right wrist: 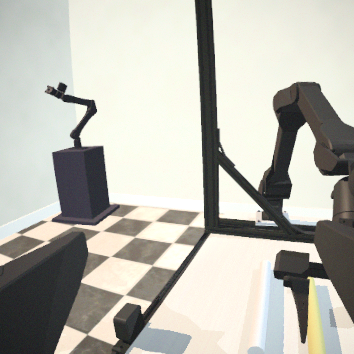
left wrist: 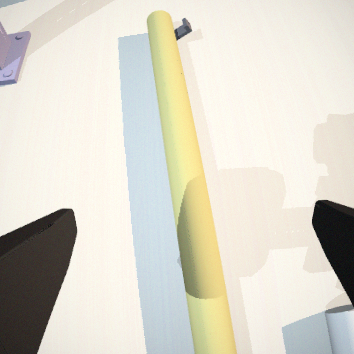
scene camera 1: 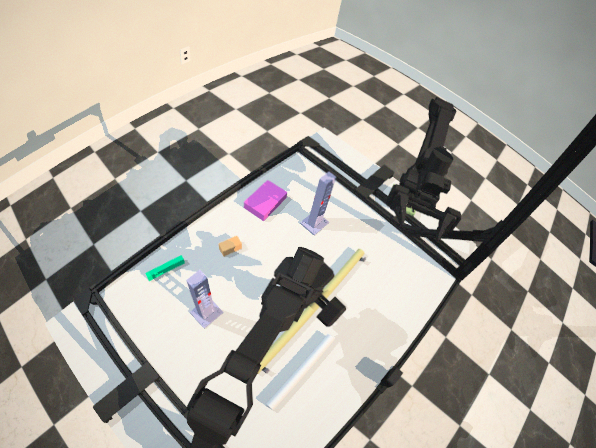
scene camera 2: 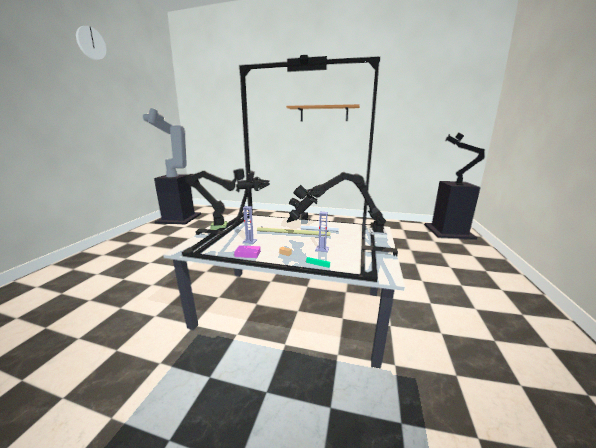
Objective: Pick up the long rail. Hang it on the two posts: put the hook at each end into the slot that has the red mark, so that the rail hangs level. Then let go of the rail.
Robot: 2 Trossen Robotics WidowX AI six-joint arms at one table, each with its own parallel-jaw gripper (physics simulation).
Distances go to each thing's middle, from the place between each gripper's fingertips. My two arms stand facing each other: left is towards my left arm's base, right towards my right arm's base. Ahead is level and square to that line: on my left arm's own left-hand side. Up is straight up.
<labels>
Right now my left hand is 10 mm past the long yellow rail (scene camera 1: 311,309), 20 mm to the right of it and 80 mm above it. The rest, counted from my left hand: grey cylinder (scene camera 1: 272,403) 80 mm behind, 190 mm to the left, 80 mm below; magenta block (scene camera 1: 268,197) 310 mm ahead, 180 mm to the right, 80 mm below.
Now: right hand 120 mm short of the long yellow rail, 170 mm to the right of it and 290 mm above it. The rest, counted from my right hand: grey cylinder 50 mm ahead, 340 mm to the left, 290 mm below; magenta block 440 mm ahead, 40 mm to the right, 290 mm below.
</labels>
